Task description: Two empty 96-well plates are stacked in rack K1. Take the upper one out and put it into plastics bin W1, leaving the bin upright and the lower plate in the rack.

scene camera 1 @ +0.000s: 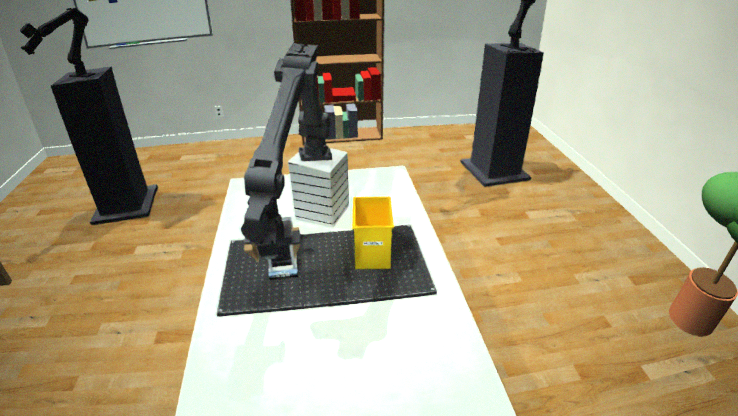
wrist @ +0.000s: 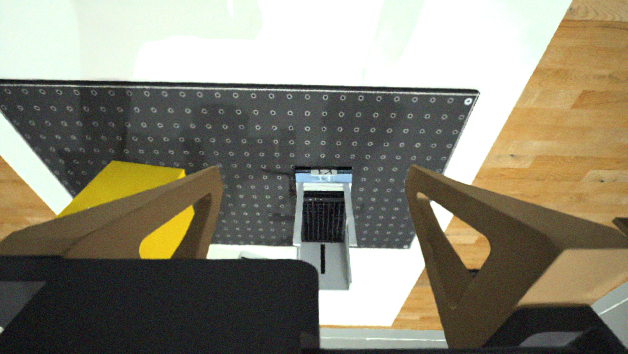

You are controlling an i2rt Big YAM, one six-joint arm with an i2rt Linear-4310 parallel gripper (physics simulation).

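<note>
Rack K1 (scene camera 1: 283, 272) (wrist: 338, 265) stands upright on the black perforated board, its blue label strip facing the front. In the wrist view a black gridded 96-well plate (wrist: 324, 215) lies inside it, between the side rails; I cannot tell the upper and lower plates apart. My gripper (scene camera 1: 276, 254) (wrist: 314, 176) is open and empty. It points down over the rack, one finger to each side with wide gaps; its exact height is hard to tell. The yellow plastics bin W1 (scene camera 1: 372, 256) (wrist: 132, 180) stands upright right of the rack in the scene view, partly behind a finger in the wrist view.
The black perforated board (scene camera 1: 330, 289) (wrist: 250, 112) lies on the white table (scene camera 1: 413, 351) (wrist: 505, 65). The striped white block (scene camera 1: 312, 191) under the arm's base stands behind the board. Two dark pedestals (scene camera 1: 100, 139) (scene camera 1: 503, 113) with other arms stand away from the table.
</note>
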